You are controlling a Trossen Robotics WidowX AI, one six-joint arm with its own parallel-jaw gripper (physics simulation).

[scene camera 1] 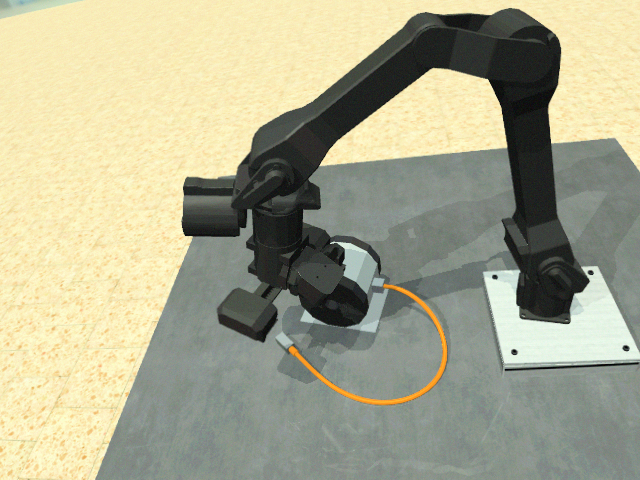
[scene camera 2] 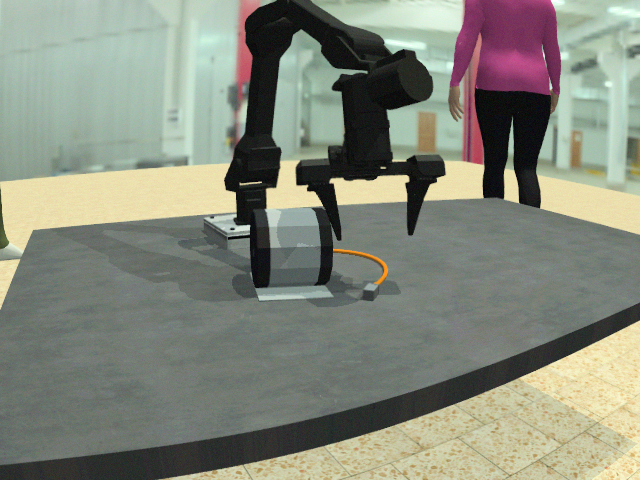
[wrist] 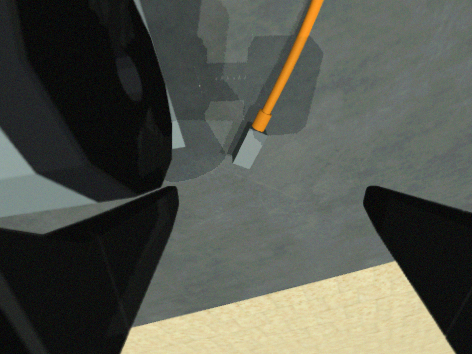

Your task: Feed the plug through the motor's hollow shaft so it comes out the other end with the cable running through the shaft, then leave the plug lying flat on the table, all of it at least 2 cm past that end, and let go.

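Frame: origin at the arm's base, x ahead, y left, z up, level; centimetres.
Seen in the pictures: gripper, fingertip midpoint: (scene camera 1: 278,316) (scene camera 2: 375,238) (wrist: 270,195); arm's base, origin of the base link: (scene camera 1: 543,304).
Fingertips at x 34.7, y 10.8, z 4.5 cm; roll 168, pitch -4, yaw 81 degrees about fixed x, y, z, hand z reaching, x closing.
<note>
Offsets run from my fingertips to a thing's top centre. "spot": to the spot under its first point. Level surfaces: height alone.
The small grey plug {dx +0.8, dy -0.5, dz -6.2 cm} (scene camera 1: 283,342) (scene camera 2: 370,291) (wrist: 250,148) lies on the table beside the motor. The orange cable (scene camera 1: 385,401) (scene camera 2: 385,266) (wrist: 295,57) curves from it to a small grey block {spot: dx -11.9, dy -9.4, dz -1.5 cm} (scene camera 1: 378,282) at the motor's side. The motor {spot: dx -8.8, dy -10.6, dz +1.9 cm} (scene camera 1: 356,258) (scene camera 2: 294,248) (wrist: 65,90), a grey drum with black ends, lies on its side. A dark round spot, seemingly the shaft opening {spot: dx -5.7, dy -5.6, dz -3.4 cm} (wrist: 129,78), shows on its near end in the wrist view. My gripper (scene camera 2: 375,236) (wrist: 270,195) is open and empty, above the plug, with one finger close to the motor's black end.
The motor stands on a pale plate {dx -6.0, dy -9.8, dz -7.3 cm} (scene camera 1: 369,326) (scene camera 2: 294,294) (wrist: 177,142). The arm's white base plate (scene camera 1: 547,356) (scene camera 2: 217,227) is on the dark table {dz -7.5 cm} (scene camera 1: 206,413) (scene camera 2: 155,361) (wrist: 280,240). The table edge shows beyond the plug in the wrist view. A person (scene camera 2: 511,46) stands behind the table.
</note>
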